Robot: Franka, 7 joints.
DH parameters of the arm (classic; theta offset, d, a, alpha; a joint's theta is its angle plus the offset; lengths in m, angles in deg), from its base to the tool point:
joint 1: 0 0.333 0 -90
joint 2: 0 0 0 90
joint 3: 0 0.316 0.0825 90
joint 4: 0 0 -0.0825 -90
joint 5: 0 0.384 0 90
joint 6: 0 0 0.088 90
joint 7: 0 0.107 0 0
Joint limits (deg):
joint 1: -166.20..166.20
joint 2: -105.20..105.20
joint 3: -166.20..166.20
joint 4: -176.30..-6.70
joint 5: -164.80..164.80
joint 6: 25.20..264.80
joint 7: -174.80..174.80
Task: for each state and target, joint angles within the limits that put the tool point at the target. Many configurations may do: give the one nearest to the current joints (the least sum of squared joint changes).
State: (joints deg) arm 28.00 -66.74 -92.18 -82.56 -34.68 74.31 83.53
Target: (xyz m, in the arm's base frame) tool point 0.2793 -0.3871 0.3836
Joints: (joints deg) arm 48.55 -64.33 -82.56 -113.08 -27.26 68.60 83.53
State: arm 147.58 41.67 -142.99 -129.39 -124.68 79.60 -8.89
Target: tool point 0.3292 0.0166 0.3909
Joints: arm 155.91 33.19 -132.76 -169.97 -118.39 83.53 -8.89
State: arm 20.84 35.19 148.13 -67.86 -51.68 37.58 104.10
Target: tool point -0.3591 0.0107 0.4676
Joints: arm 32.89 6.66 158.45 -123.02 -34.33 37.60 104.10
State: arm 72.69 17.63 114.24 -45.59 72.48 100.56 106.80
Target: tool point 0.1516 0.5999 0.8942
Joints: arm 53.88 55.57 106.17 -27.79 74.75 109.74 106.80
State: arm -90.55 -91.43 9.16 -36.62 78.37 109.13 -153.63
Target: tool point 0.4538 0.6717 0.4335
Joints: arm -110.33 -103.59 19.14 -37.53 77.67 99.56 -153.63
